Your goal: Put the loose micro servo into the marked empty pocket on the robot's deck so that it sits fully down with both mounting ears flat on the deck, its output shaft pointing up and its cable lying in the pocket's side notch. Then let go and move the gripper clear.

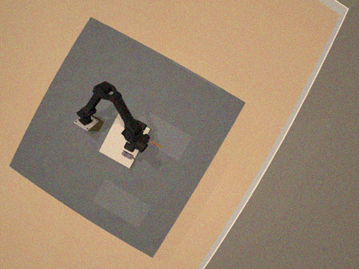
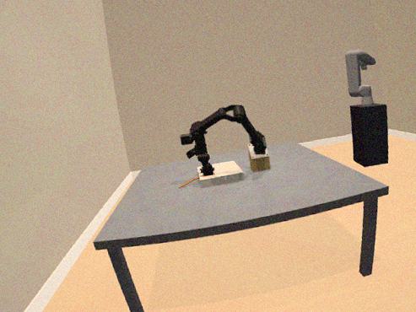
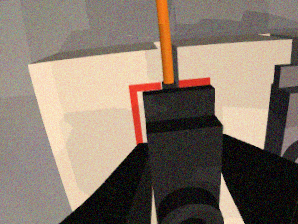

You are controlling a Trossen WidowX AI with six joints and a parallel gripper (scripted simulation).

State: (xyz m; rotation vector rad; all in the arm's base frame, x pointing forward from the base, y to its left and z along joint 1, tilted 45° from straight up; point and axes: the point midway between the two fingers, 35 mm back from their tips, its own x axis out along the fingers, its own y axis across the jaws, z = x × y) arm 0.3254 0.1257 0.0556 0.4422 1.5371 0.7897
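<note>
The white deck is 110 mm behind my gripper tip, 90 mm to the right of it and 60 mm below it.
</note>
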